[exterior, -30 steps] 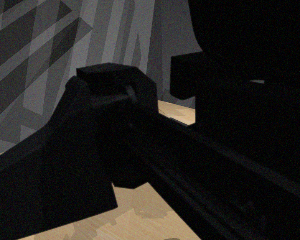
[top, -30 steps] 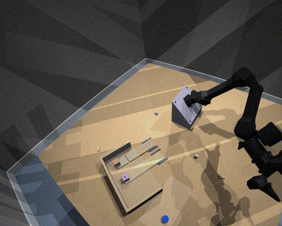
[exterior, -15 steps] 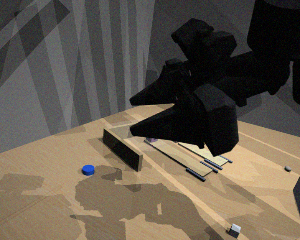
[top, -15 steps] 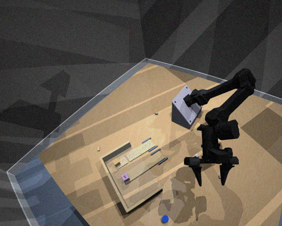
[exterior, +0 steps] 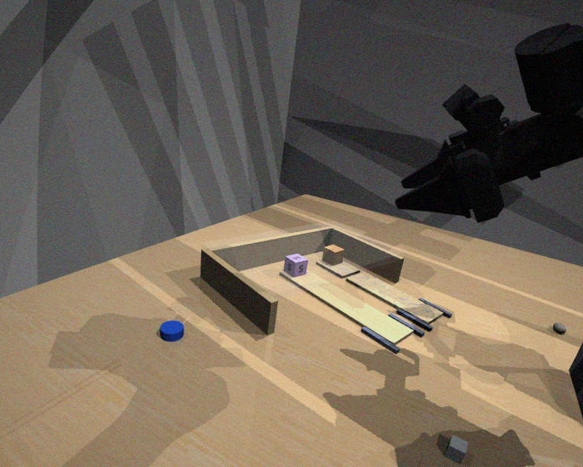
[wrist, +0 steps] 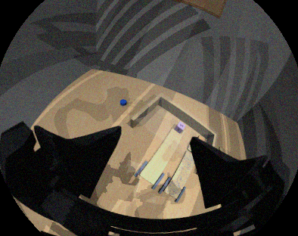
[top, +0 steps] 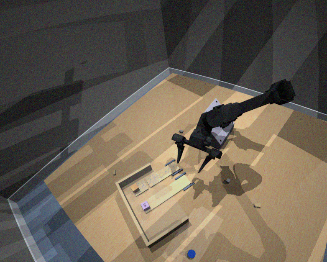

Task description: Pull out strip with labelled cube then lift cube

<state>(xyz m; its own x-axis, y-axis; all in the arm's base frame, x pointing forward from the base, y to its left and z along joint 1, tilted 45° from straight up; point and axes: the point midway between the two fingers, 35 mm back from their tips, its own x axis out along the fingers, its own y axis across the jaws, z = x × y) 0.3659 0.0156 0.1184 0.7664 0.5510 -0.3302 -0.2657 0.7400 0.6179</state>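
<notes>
My gripper tip is 20 mm short of the speckled strip, 160 mm to the left of it and 210 mm above it. Round my gripper tip: blue disc 200 mm ahead, 180 mm to the left, 210 mm below; then pebble 260 mm behind, 270 mm to the right, 210 mm below.
</notes>
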